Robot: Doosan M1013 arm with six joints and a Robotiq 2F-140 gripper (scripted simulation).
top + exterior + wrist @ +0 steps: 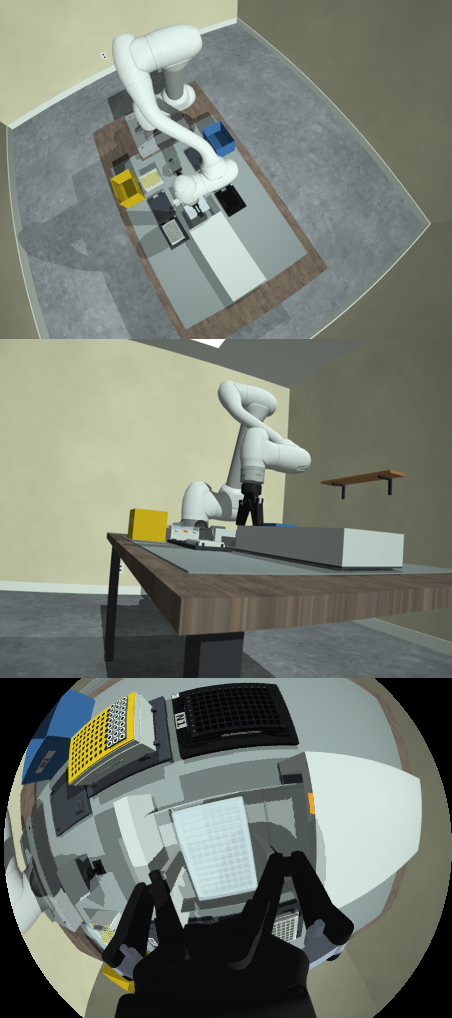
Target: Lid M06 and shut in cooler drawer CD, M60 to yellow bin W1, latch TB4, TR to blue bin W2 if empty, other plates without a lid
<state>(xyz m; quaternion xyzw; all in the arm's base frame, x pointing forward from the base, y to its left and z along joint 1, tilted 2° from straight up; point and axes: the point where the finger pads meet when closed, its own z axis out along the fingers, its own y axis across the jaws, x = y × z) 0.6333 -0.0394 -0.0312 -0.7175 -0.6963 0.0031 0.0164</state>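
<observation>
The plate lid is 2 cm below my hand. From my hand the other things lie so: black assay plate: 19 cm to the left, 7 cm ahead, 2 cm below; white cooler CD: 17 cm ahead, 1 cm to the right, 1 cm below; clear assay plate: 19 cm to the right, 5 cm ahead, 2 cm below.
</observation>
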